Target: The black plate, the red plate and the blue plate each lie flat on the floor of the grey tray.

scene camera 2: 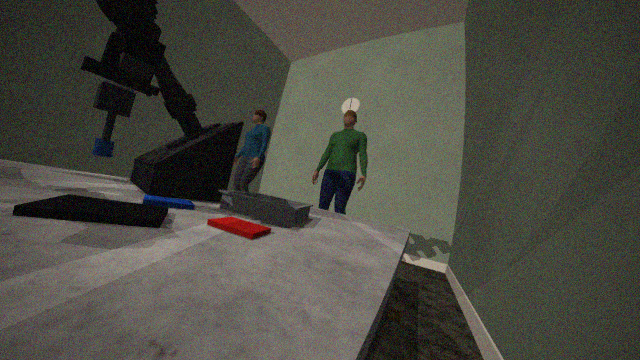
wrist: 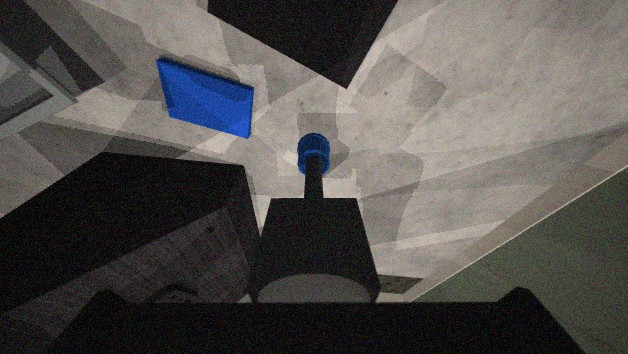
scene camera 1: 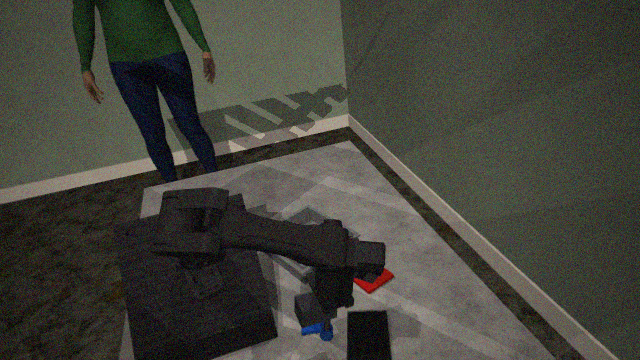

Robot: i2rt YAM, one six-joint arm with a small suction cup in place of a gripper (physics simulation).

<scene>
suction cup: scene camera 2; wrist; scene camera 1 325, 335
black plate: scene camera 2; wrist 334, 46; scene camera 1
same spot on suction cup: (scene camera 2: 103, 148) = (wrist: 316, 142)
same spot on black plate: (scene camera 1: 366, 327) = (scene camera 2: 129, 208)
</scene>
